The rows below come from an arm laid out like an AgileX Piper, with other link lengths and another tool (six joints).
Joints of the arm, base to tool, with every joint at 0 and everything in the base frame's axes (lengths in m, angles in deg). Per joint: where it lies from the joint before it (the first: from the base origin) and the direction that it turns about. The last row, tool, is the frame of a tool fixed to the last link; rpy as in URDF.
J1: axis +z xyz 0 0 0.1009
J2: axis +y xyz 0 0 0
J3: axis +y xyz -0.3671 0 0.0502
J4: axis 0.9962 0 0.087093 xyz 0.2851 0 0.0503
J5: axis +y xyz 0 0 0
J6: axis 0.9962 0 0.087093 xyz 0.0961 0 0.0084
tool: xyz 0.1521 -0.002 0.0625 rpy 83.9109 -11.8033 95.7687
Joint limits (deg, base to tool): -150..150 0..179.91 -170..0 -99.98..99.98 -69.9..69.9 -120..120
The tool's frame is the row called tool.
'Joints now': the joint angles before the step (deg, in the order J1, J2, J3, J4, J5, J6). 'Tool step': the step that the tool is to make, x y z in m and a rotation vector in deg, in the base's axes. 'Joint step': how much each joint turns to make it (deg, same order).
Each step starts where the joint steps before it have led.
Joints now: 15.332 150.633 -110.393 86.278 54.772 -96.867
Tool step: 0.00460 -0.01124 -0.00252 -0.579 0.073 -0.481
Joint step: -1.000 -0.001 0.001 -0.889 0.127 0.257
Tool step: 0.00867 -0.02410 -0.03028 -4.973 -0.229 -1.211
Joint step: -1.635 0.923 0.127 -4.353 -2.509 0.234
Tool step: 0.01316 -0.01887 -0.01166 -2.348 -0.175 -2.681
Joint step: -1.119 0.227 0.051 -1.341 -2.597 0.625
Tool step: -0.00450 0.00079 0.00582 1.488 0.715 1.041
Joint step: -0.300 -0.105 0.001 0.370 2.088 0.188
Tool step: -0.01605 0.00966 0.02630 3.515 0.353 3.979
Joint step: -0.059 -1.167 -0.084 0.487 5.409 0.000
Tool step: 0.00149 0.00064 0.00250 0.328 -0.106 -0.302
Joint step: 0.059 -0.059 -0.089 0.454 -0.124 0.000
